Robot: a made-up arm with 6 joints. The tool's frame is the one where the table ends. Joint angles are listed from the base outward.
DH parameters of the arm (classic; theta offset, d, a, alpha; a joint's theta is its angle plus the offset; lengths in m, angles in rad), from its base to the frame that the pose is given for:
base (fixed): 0.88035 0 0.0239 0
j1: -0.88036 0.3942 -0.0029 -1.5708
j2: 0.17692 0 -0.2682 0
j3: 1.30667 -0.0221 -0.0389 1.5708
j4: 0 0.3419 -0.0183 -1.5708
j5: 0 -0.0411 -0.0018 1.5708
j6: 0 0.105 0.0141 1.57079
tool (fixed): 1.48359 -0.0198 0 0
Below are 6 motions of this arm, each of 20 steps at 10 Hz.
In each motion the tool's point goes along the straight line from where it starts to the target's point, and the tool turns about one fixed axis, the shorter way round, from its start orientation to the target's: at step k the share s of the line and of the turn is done. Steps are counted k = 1, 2, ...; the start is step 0. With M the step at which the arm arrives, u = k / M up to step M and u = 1 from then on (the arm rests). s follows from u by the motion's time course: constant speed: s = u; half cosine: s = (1 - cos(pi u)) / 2; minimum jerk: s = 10 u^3 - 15 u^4 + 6 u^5.
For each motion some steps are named. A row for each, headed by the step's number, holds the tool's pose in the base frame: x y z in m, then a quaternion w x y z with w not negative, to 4 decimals.
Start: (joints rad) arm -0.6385 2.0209 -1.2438 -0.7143 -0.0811 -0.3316
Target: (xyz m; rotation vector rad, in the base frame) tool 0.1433 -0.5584 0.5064 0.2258 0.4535 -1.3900
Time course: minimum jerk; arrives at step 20
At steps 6, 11, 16, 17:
6: 0.3809 -0.3698 0.3965 0.8274 0.2940 0.2230 -0.4234
11: 0.2588 -0.4667 0.4530 0.7906 0.1980 0.2170 -0.5372
16: 0.1597 -0.5453 0.4988 0.7470 0.1166 0.2084 -0.6204
17: 0.1509 -0.5524 0.5029 0.7425 0.1092 0.2074 -0.6274

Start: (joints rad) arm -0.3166 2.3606 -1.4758 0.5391 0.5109 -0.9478
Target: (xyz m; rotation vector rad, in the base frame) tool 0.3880 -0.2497 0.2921 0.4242 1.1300 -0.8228
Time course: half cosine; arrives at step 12
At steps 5, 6, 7, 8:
5: 0.4425 -0.1957 0.2499 0.6597 0.4215 0.5071 -0.3605
6: 0.4313 -0.2068 0.2586 0.6806 0.3763 0.5114 -0.3655
7: 0.4201 -0.2179 0.2673 0.6999 0.3301 0.5145 -0.3695
8: 0.4097 -0.2283 0.2753 0.7162 0.2864 0.5162 -0.3724

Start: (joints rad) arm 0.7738 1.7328 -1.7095 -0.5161 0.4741 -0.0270
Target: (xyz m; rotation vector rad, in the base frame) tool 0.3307 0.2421 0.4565 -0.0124 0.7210 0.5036
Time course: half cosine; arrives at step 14
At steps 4, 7, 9, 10, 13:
4: 0.4078 0.3166 0.6448 0.8839 0.3277 0.3035 0.1384
7: 0.3782 0.2880 0.5725 0.9055 0.2022 0.3259 0.1817
9: 0.3576 0.2681 0.5222 0.9106 0.1124 0.3379 0.2099
10: 0.3486 0.2594 0.5002 0.9102 0.0729 0.3422 0.2216
13: 0.3319 0.2432 0.4594 0.9054 -0.0007 0.3486 0.2423

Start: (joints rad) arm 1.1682 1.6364 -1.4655 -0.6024 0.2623 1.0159
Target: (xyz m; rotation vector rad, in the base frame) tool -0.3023 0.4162 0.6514 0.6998 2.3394 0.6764
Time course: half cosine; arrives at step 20
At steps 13, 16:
13: -0.1519 0.4319 0.6560 0.3839 0.3877 0.8056 0.2308
16: -0.2497 0.4217 0.6530 0.3300 0.3080 0.8574 0.2472

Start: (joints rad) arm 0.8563 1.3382 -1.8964 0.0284 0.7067 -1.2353
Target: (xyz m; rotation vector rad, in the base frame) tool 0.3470 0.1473 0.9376 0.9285 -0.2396 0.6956
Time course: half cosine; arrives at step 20
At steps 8, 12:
8: 0.3030 0.1945 0.9027 0.8971 0.2500 0.0325 0.3629
12: 0.3238 0.1722 0.9192 0.8720 0.3412 -0.0365 0.3490

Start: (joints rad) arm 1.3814 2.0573 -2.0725 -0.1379 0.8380 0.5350
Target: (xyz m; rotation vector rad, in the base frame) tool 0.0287 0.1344 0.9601 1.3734 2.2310 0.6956
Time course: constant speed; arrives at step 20
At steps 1, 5, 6, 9, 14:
1: 0.1624 0.5513 0.6461 0.5904 0.4806 0.6457 0.0598
5: 0.1343 0.4635 0.7122 0.5188 0.4922 0.6915 0.1024
6: 0.1273 0.4416 0.7288 0.5001 0.4943 0.7020 0.1129
9: 0.1061 0.3758 0.7783 0.4425 0.4992 0.7309 0.1440
14: 0.0709 0.2660 0.8610 0.3414 0.5016 0.7708 0.1942

